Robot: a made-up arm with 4 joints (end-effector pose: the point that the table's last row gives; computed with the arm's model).
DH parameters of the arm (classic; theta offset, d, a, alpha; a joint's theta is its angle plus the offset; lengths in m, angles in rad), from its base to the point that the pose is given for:
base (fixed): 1.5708 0.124 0 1.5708
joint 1: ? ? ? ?
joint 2: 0 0.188 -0.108 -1.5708
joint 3: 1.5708 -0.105 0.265 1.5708
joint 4: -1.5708 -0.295 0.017 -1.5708
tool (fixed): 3.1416 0.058 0 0
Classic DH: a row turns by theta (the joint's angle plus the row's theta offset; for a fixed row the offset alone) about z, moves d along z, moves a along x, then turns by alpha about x.
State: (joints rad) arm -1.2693 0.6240 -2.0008 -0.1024
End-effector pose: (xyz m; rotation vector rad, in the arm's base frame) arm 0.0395 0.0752 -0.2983 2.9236 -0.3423 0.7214
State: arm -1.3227 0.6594 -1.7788 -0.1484
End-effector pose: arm 0.0238 0.1298 -0.2475 -2.9909 0.2215 -0.7561
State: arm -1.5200 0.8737 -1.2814 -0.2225
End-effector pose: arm -0.0361 0.1993 -0.1434 -2.6885 -0.1930 -0.9162
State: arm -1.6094 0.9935 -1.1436 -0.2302
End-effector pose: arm -0.0603 0.2024 -0.1310 -2.6061 -0.3687 -1.0353
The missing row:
joint 1: 0 -0.036 0.102 1.5708
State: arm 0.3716 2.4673 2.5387 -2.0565
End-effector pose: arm 0.0853 0.3707 -0.3099 0.4660 1.0341 1.1375
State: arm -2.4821 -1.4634 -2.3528 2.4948
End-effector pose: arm -0.3029 -0.1443 0.1894 2.1839 1.4251 0.7073
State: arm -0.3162 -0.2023 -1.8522 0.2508
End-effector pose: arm -0.1985 0.3448 0.0165 -2.1600 -0.0280 -0.0929
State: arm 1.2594 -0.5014 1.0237 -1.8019
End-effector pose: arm 0.0480 0.1862 -0.3342 2.0387 -0.9206 -1.4809
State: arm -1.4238 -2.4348 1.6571 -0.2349
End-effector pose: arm 0.3257 -0.4573 -0.2648 0.1071 2.2019 0.0582
